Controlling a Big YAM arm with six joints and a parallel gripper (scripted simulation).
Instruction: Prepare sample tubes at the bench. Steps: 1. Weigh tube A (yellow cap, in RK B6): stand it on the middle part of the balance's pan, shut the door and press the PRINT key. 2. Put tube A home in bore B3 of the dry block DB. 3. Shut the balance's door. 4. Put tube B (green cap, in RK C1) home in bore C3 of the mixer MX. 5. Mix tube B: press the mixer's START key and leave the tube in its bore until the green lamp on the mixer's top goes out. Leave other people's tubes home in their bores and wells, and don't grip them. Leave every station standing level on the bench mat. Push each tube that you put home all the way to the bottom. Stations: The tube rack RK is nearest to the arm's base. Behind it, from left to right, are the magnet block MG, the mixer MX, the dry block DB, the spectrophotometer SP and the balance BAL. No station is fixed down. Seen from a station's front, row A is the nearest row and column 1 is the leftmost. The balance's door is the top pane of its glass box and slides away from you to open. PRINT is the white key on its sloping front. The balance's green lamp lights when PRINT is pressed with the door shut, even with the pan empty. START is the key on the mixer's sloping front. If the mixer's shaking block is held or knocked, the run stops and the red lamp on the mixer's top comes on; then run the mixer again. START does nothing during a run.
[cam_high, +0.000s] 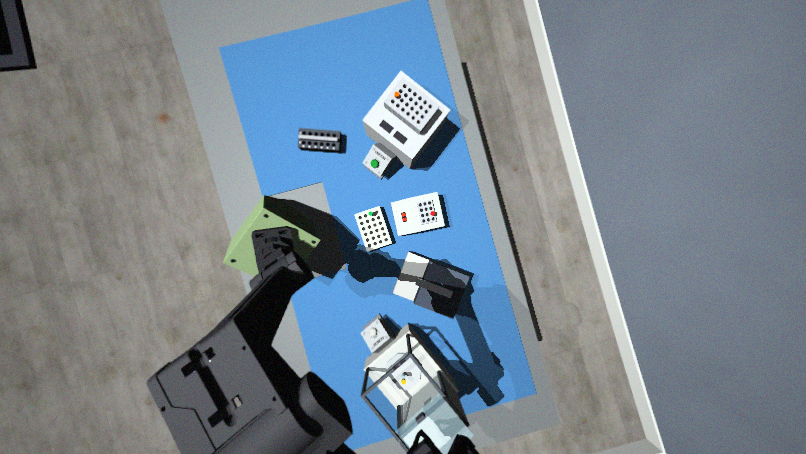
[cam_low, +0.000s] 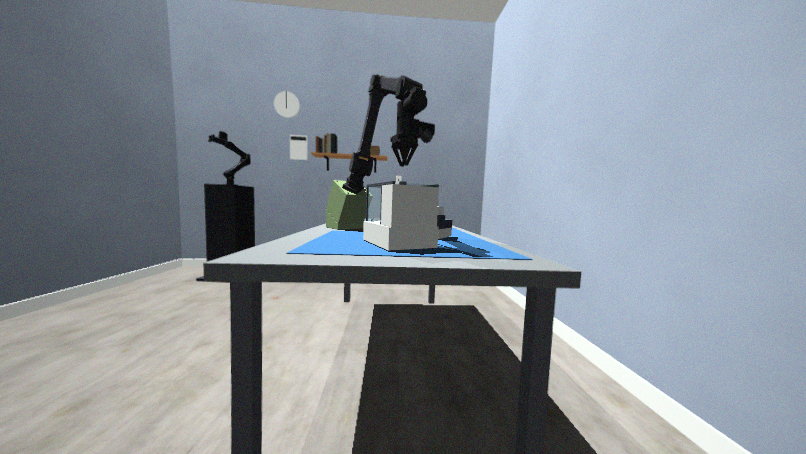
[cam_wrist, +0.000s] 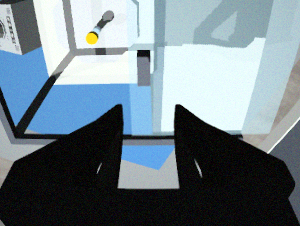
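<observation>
Now: hand 30 mm past the balance pan, 60 mm to the right of it and 200 mm above it. Also, from my hand: dry block DB (90 mm ahead, 520 mm to the left, 250 mm below); white rack RK (60 mm behind, 500 mm to the left, 270 mm below); spectrophotometer SP (100 mm ahead, 290 mm to the left, 210 mm below).
</observation>
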